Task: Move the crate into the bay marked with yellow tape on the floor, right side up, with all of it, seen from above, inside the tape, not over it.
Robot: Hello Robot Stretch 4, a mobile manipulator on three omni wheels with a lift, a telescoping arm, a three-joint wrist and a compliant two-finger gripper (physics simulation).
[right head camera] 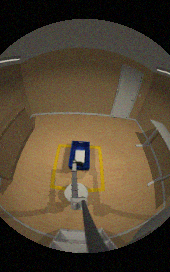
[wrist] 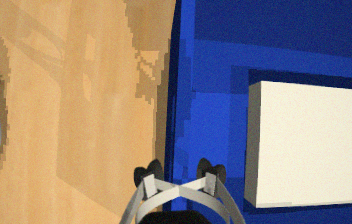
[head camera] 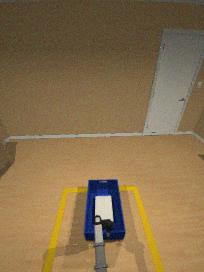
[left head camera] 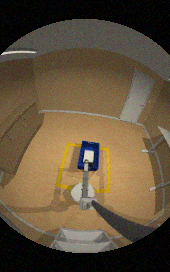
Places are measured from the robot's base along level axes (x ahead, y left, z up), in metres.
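Where they show: gripper, between the fingertips: (head camera: 107, 233) (left head camera: 88, 167).
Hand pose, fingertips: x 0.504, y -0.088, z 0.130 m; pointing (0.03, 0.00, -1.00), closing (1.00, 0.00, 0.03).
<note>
Things, the pixels of their top centre, and the offset from my fingertips.
- blue crate, centre of its top: (head camera: 103, 201) (right head camera: 79, 152) (left head camera: 89, 152) dx +0.289, dy +0.003, dz +0.063 m
- white block, centre of its top: (wrist: 335, 145) (head camera: 103, 207) (right head camera: 79, 155) (left head camera: 88, 155) dx +0.289, dy +0.003, dz -0.086 m
The blue crate (head camera: 119, 210) (left head camera: 96, 157) (right head camera: 87, 155) (wrist: 210, 120) is right side up. A white block (head camera: 103, 206) (left head camera: 88, 156) (right head camera: 80, 156) (wrist: 305, 145) lies inside it. The yellow tape (head camera: 57, 225) (left head camera: 108, 170) (right head camera: 102, 170) runs around the bay. Most of the crate lies within the outline, but its far end covers part of the back tape line in the head views. My gripper (head camera: 108, 232) (wrist: 179, 171) is at the crate's near end wall, one finger on each side, shut on that wall. The fingertips' contact is partly hidden.
A white door (head camera: 175, 85) (left head camera: 136, 97) (right head camera: 127, 92) is in the far wall. A brown cabinet-like block (left head camera: 17, 137) (right head camera: 15, 142) stands at the left. Pale brackets stick out at the right. My round white base (left head camera: 80, 192) (right head camera: 75, 192) is at the bay's near edge.
</note>
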